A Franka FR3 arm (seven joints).
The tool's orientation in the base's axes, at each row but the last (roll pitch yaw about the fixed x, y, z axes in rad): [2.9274 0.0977 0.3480]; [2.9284 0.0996 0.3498]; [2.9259 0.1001 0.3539]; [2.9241 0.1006 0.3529]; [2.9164 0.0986 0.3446]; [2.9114 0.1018 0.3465]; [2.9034 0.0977 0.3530]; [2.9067 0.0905 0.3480]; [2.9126 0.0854 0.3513]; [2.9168 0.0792 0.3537]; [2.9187 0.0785 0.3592]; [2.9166 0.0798 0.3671]
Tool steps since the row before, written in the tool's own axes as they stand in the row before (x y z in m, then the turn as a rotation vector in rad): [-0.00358 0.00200 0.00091 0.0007 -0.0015 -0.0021]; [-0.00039 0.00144 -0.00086 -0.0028 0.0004 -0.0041]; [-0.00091 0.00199 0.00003 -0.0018 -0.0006 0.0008]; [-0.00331 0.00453 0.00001 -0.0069 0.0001 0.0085]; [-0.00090 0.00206 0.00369 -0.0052 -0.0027 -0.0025]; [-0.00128 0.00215 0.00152 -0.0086 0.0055 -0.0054]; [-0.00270 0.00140 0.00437 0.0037 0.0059 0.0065]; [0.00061 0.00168 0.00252 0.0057 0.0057 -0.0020]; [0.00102 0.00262 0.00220 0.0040 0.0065 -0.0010]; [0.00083 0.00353 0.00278 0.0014 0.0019 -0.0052]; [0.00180 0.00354 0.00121 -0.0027 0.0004 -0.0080]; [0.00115 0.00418 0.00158 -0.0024 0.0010 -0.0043]
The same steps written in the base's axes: [-0.00266 -0.00325 -0.00011 0.0002 0.0021 0.0017]; [0.00016 -0.00125 0.00118 -0.0024 -0.0004 0.0043]; [-0.00014 -0.00213 0.00049 -0.0019 -0.0003 -0.0007]; [-0.00147 -0.00526 0.00130 -0.0066 -0.0045 -0.0075]; [-0.00018 -0.00307 -0.00303 -0.0058 0.0013 0.0023]; [-0.00046 -0.00276 -0.00085 -0.0060 -0.0066 0.0074]; [-0.00205 -0.00331 -0.00363 0.0055 -0.0057 -0.0053]; [0.00115 -0.00194 -0.00211 0.0073 -0.0027 0.0027]; [0.00188 -0.00256 -0.00163 0.0060 -0.0043 0.0021]; [0.00204 -0.00358 -0.00198 0.0020 0.0000 0.0054]; [0.00296 -0.00286 -0.00054 -0.0024 0.0006 0.0081]; [0.00261 -0.00374 -0.00070 -0.0019 -0.0007 0.0046]
